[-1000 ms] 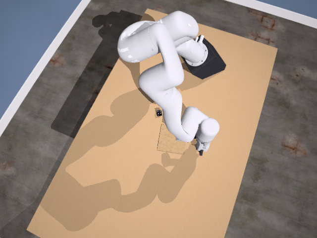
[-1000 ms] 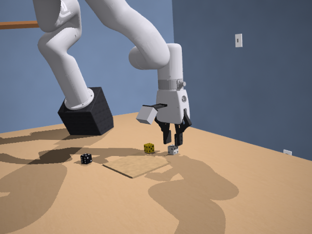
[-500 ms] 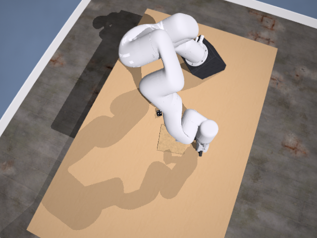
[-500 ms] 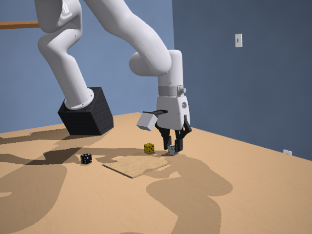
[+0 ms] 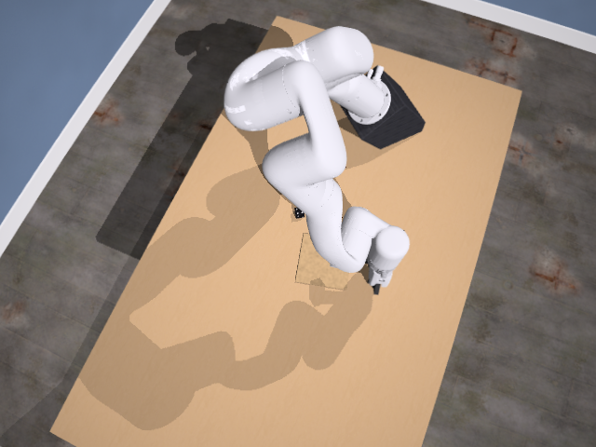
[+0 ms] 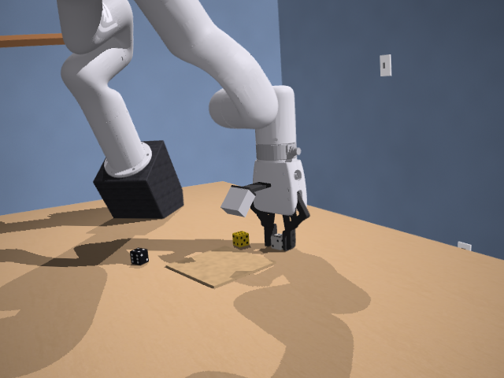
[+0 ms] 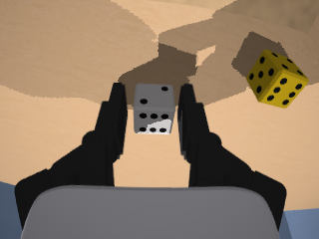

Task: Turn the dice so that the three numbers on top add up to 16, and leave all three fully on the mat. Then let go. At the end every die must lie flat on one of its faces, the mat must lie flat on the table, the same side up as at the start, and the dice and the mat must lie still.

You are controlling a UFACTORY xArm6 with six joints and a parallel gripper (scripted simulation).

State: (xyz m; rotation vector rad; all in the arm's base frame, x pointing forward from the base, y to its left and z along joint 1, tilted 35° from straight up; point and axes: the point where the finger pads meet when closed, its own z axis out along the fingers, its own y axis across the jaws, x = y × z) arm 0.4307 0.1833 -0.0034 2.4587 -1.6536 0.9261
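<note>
Now: the white die 10 mm below my hand. From my hand the other things lie so: tan mat 10 mm ahead, 140 mm to the right, 20 mm below; then yellow die 70 mm behind, 50 mm to the right, 10 mm below; then black die 90 mm behind, 250 mm to the right, 10 mm below.
</note>
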